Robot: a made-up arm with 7 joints.
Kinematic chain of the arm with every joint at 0, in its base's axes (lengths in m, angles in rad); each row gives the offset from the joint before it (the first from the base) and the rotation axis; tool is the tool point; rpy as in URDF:
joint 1: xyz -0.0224 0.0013 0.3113 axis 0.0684 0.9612 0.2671
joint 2: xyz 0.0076 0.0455 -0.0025 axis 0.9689 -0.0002 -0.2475
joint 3: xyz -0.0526 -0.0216 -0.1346 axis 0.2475 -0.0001 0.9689
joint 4: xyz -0.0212 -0.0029 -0.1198 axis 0.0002 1 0
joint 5: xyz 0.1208 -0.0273 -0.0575 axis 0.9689 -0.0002 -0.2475
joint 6: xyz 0.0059 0.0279 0.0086 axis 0.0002 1 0
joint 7: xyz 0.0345 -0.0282 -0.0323 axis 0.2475 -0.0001 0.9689
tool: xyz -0.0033 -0.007 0.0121 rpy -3.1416 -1.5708 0
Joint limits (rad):
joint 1: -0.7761..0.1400
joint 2: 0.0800..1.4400
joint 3: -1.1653..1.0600
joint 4: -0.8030..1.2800
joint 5: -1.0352..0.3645
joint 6: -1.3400..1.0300
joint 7: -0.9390..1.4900
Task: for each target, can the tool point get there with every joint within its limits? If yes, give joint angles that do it. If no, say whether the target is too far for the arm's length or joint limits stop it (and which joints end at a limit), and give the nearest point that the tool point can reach.
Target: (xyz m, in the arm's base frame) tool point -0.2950 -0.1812 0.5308
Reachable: no: joint limits stop it (at a limit: joint 1, joint 2, joint 3, joint 4, joint 5, joint 6, joint 7) | nearest point -0.0938 -0.0810 0.1813 | short by 0.416 m
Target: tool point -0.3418 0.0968 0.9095
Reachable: no: too far | nearest point 0.0449 0.2225 0.4344 | short by 0.625 m
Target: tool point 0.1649 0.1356 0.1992
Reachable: yes | joints -0.4496 0.5488 0.4901 -0.6153 -0.2412 -0.3211 0.0087
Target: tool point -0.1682 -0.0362 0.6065
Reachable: no: joint limits stop it (at a limit: joint 1, joint 2, joint 3, joint 4, joint 5, joint 7) | nearest point 0.0364 0.1856 0.4116 | short by 0.359 m
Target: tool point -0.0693 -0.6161 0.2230
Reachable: no: too far | nearest point 0.0722 -0.1608 0.1271 | short by 0.486 m
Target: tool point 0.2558 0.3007 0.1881
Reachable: yes | joints -0.6918 1.1423 -0.0886 0.5066 -0.7076 -0.4432 0.6281
